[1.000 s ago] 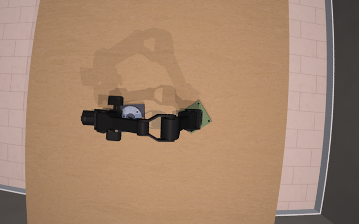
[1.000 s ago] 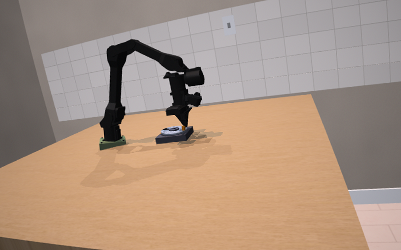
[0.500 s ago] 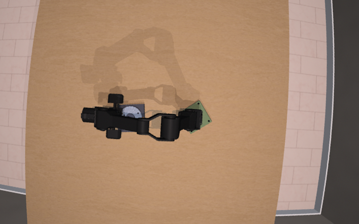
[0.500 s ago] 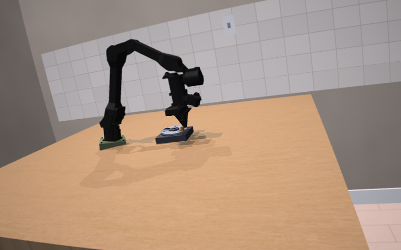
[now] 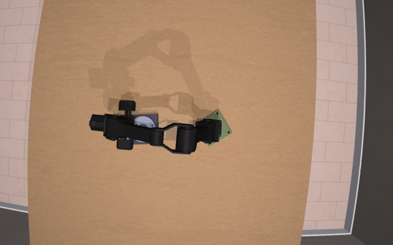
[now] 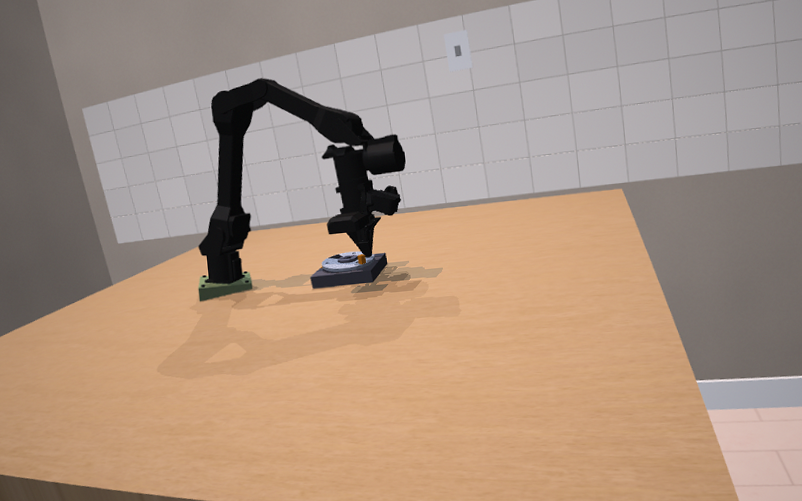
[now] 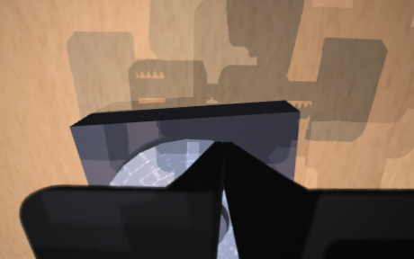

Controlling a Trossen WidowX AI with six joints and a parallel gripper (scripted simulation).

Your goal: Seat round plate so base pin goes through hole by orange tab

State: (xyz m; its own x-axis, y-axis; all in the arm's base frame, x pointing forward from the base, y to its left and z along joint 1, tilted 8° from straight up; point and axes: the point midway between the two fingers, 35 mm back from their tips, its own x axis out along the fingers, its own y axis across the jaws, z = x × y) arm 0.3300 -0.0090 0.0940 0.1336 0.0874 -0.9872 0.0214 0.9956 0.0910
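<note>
My gripper is now 5 cm past the round plate, 4 cm above it and 2 cm to the right of it. Round my hand: dark square base 6 cm below, 5 cm behind, 2 cm to the left; raised centre hub 5 cm behind, 4 cm below, 2 cm to the left.
</note>
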